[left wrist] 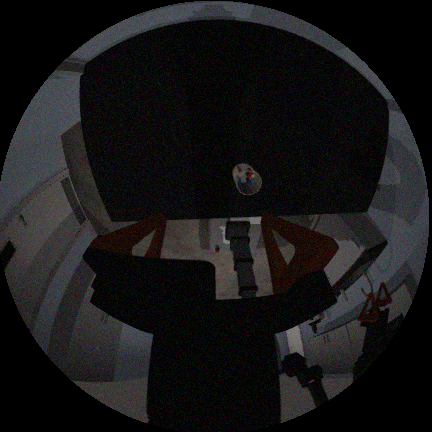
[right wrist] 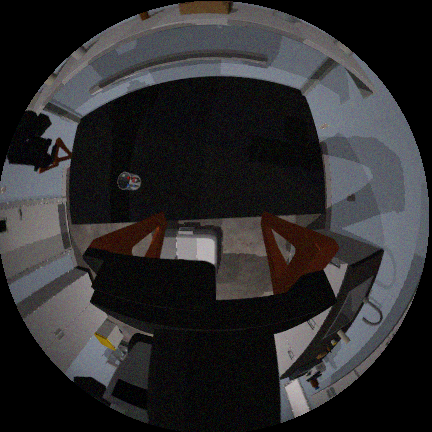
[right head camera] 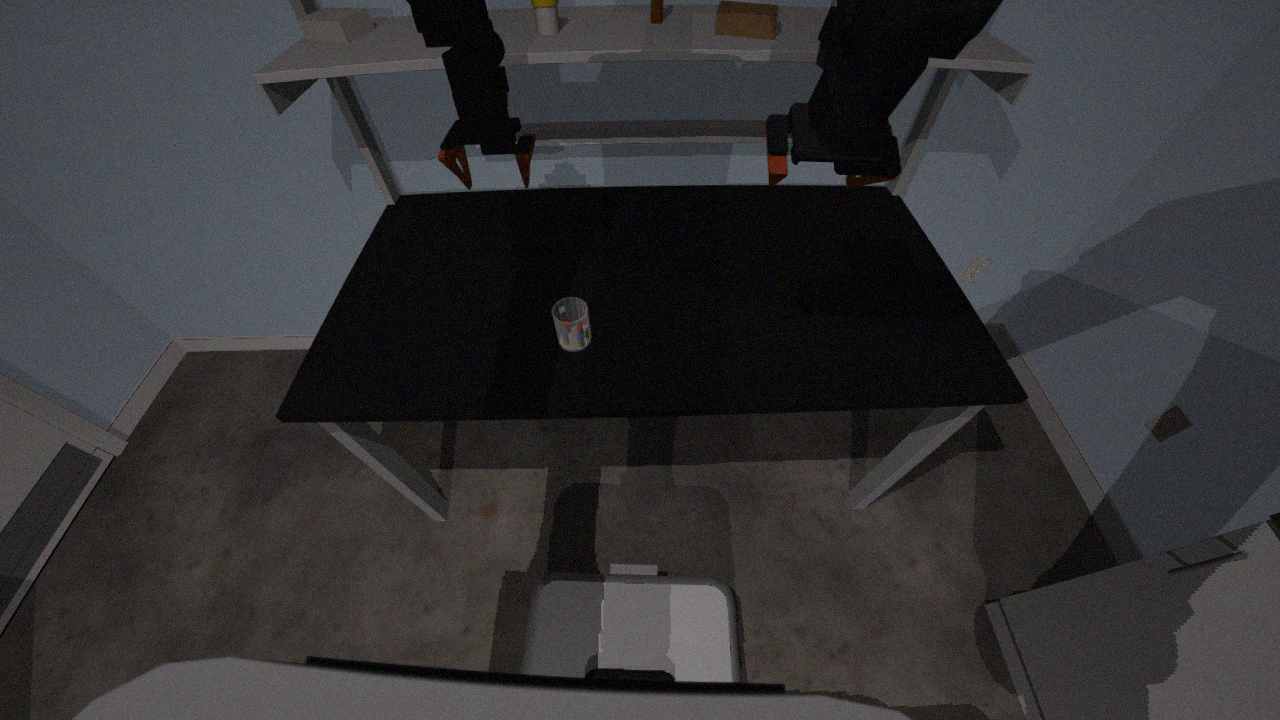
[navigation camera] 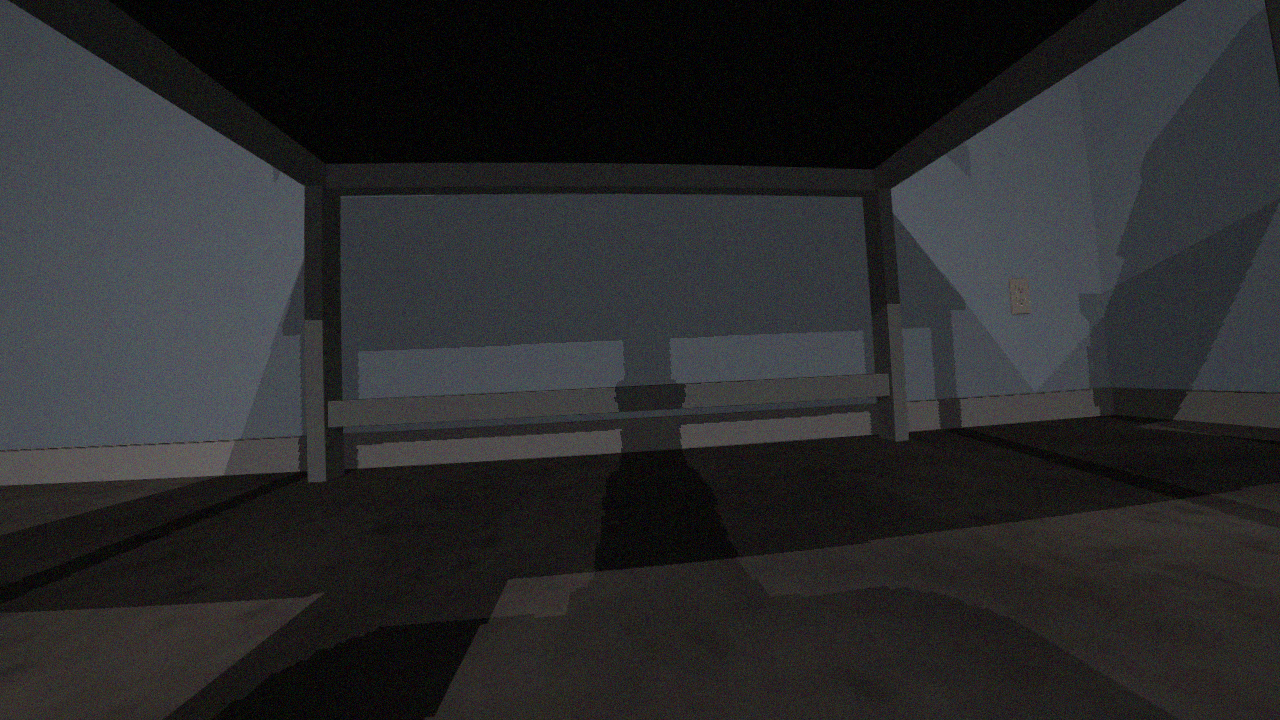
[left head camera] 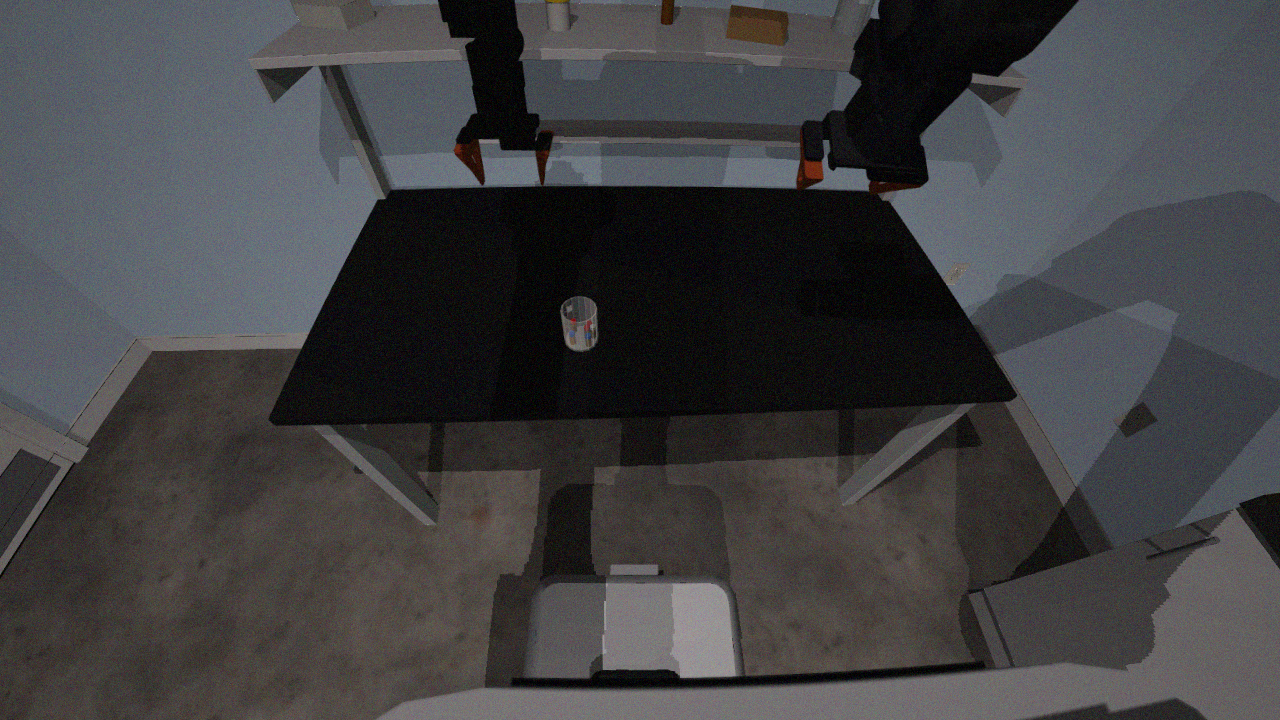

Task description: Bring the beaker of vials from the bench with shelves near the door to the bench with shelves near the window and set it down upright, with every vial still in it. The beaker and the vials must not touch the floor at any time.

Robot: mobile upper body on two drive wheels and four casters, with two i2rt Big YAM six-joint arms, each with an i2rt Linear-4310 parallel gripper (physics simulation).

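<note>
The clear beaker stands upright on the black bench top, left of its middle and nearer the front edge. Several vials with red and blue parts show inside it. My left gripper is open and empty, high above the bench and apart from the beaker. My right gripper is open and empty, farther to the right, also apart from the beaker. Which of the two benches this is cannot be told.
A shelf above the bench's back holds a brown box and a yellow-topped container. A grey cabinet stands at the lower right. The bench's rear crossbar shows in the navigation view.
</note>
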